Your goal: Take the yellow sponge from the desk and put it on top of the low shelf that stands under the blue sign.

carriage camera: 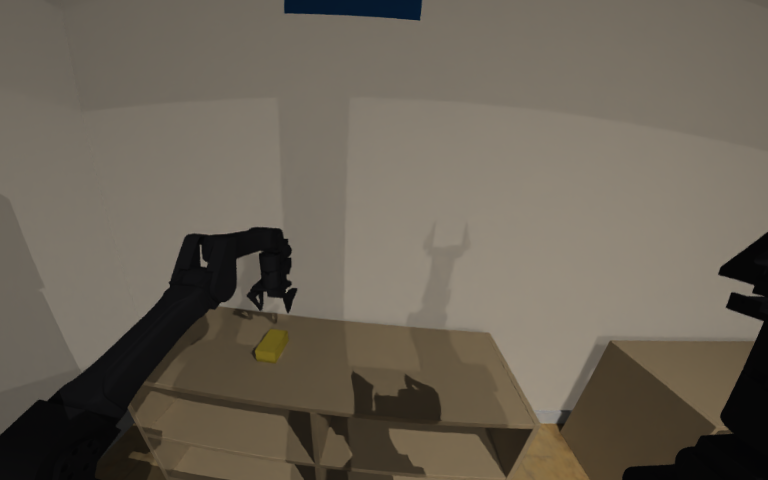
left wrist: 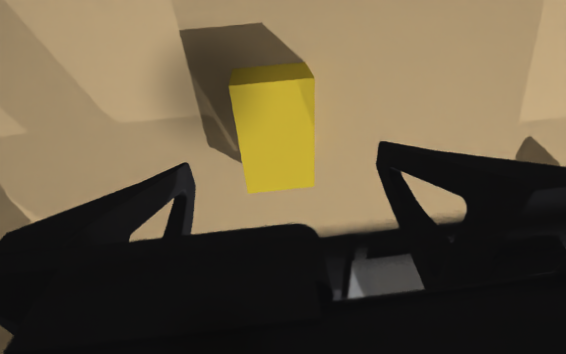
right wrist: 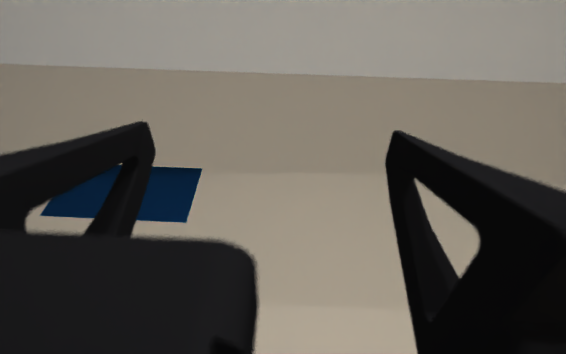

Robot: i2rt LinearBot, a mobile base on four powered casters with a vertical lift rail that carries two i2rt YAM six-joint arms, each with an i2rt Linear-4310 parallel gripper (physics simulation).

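Places are measured from the left arm's base along level axes (x right, y ahead, z up), in centimetres.
Where they show: left gripper, fingertip midpoint: (carriage camera: 274, 310) (left wrist: 285, 163); right gripper, fingertip midpoint: (right wrist: 269, 141).
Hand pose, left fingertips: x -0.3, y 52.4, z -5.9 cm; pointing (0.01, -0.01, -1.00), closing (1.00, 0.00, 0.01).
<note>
Things, the pixels of their top centre, and the offset from my left fingertips. Level surfaces: height alone.
- yellow sponge at its top centre: (left wrist: 277, 142) (carriage camera: 272, 339) dy -3.7, dx -0.1, dz -8.8 cm
- low shelf at its surface level: dz -13.3 cm
- blue sign at its top centre: (right wrist: 138, 166) dy +17.8, dx +19.3, dz +110.9 cm
- floor at its surface level: dz -74.2 cm
The yellow sponge (carriage camera: 271, 345) (left wrist: 277, 135) lies flat on the top of the low shelf (carriage camera: 385, 362), toward its left end in the carriage view. The blue sign (carriage camera: 353, 7) (right wrist: 167, 194) is on the wall above this shelf. My left gripper (carriage camera: 275, 310) (left wrist: 285, 163) points down, open and empty, above the shelf top and apart from the sponge. My right gripper (carriage camera: 723, 287) (right wrist: 269, 141) is open and empty at the right edge of the carriage view, facing the wall in its wrist view. The desk does not show in these views.
A second wooden unit (carriage camera: 634, 396) stands to the right of the low shelf, with a gap of floor (carriage camera: 546, 452) between them. The wall (carriage camera: 509, 226) rises directly behind both. The low shelf has open compartments below its top.
</note>
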